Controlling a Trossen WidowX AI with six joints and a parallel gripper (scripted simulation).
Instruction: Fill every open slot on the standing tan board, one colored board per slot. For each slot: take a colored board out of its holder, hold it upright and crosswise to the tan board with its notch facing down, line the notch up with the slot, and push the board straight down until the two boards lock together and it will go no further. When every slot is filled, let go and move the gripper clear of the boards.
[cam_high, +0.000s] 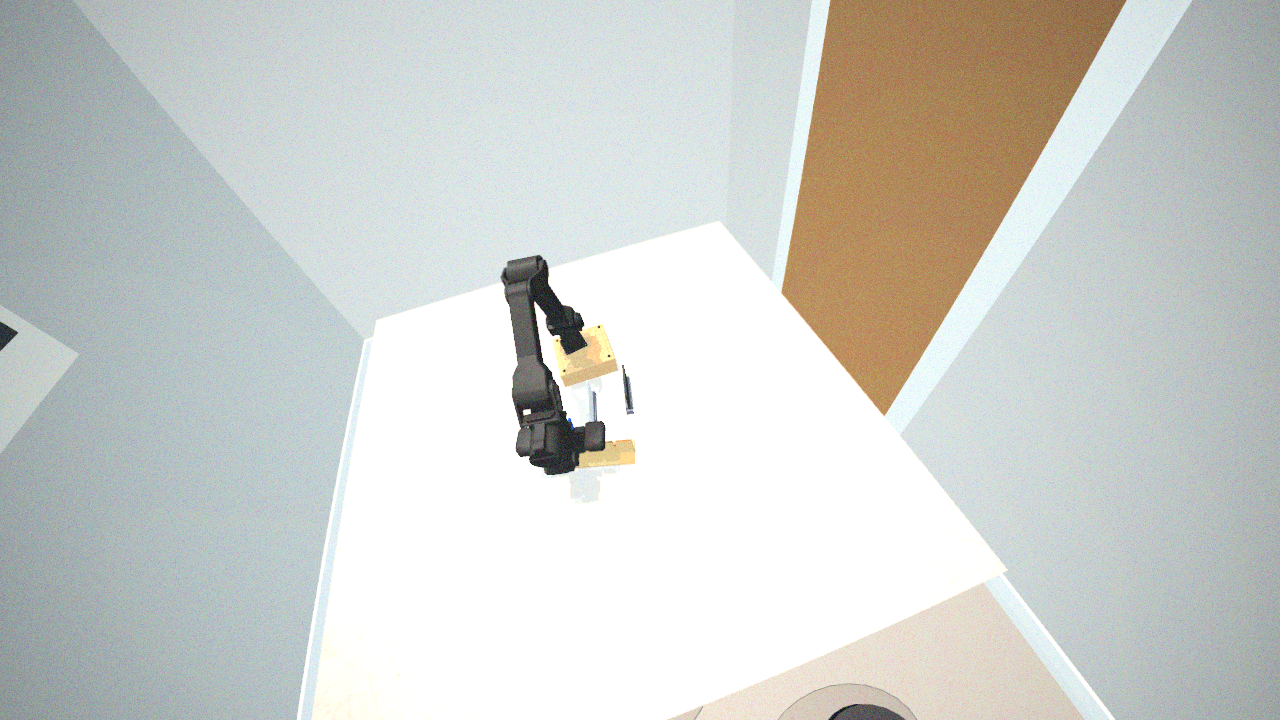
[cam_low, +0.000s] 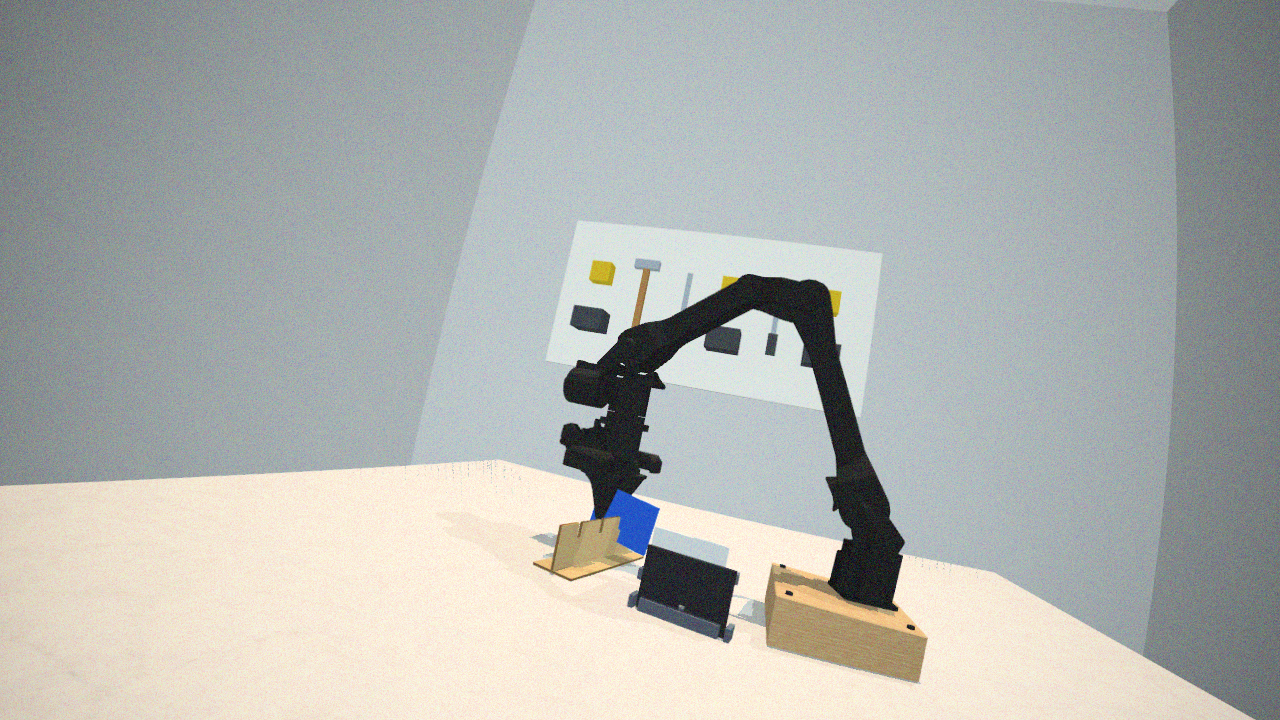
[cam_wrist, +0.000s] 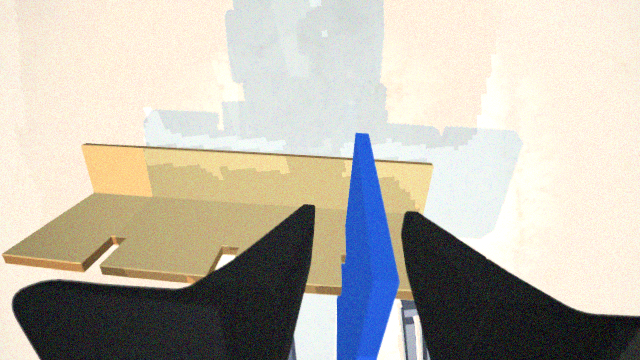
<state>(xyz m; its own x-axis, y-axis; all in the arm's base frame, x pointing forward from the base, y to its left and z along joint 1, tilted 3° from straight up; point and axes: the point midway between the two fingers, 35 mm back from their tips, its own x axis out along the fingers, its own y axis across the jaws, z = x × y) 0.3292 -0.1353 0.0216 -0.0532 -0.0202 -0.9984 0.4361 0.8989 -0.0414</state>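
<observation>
Now: gripper tip 2 cm past the blue board and 1 cm to the right of it. Also, from my gripper tip: tan board 6 cm to the left, 2 cm below; black board 20 cm to the left, 11 cm behind, 2 cm below.
</observation>
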